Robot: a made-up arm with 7 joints.
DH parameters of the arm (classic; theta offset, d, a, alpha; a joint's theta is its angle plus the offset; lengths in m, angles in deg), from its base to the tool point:
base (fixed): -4.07 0 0 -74.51
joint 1: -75.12 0.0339 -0.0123 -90
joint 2: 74 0 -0.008 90
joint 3: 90 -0.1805 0.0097 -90
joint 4: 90 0.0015 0.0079 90
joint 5: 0 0.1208 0 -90
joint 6: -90 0 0.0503 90
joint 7: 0 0 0 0
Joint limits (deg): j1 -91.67..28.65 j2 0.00..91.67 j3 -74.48..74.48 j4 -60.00..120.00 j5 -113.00..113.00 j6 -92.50..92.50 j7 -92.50..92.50
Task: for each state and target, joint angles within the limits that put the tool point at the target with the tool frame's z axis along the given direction. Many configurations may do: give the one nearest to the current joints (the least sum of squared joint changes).
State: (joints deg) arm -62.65 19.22 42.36 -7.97 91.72 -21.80 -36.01
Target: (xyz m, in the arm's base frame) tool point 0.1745 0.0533 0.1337 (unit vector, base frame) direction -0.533 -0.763 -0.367
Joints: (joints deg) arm -89.85 13.47 28.36 -18.51 48.92 -29.51 -36.01
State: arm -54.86 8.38 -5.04 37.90 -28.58 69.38 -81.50
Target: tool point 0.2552 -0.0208 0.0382 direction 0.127 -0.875 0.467
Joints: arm -91.67 33.23 -43.73 -12.71 -9.82 92.22 -81.50
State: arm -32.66 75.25 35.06 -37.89 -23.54 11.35 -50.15
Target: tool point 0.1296 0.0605 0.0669 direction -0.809 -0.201 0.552
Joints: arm -53.11 72.39 4.61 -52.75 -55.50 22.10 -50.15
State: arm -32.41 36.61 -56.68 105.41 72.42 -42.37 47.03
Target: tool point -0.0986 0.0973 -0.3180 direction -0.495 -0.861 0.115
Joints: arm -7.43 0.00 -45.82 119.95 76.17 -11.14 47.03
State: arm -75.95 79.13 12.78 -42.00 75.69 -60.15 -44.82
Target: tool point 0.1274 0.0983 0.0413 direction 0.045 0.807 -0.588
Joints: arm -38.40 82.16 22.90 -56.21 112.21 -74.78 -44.82
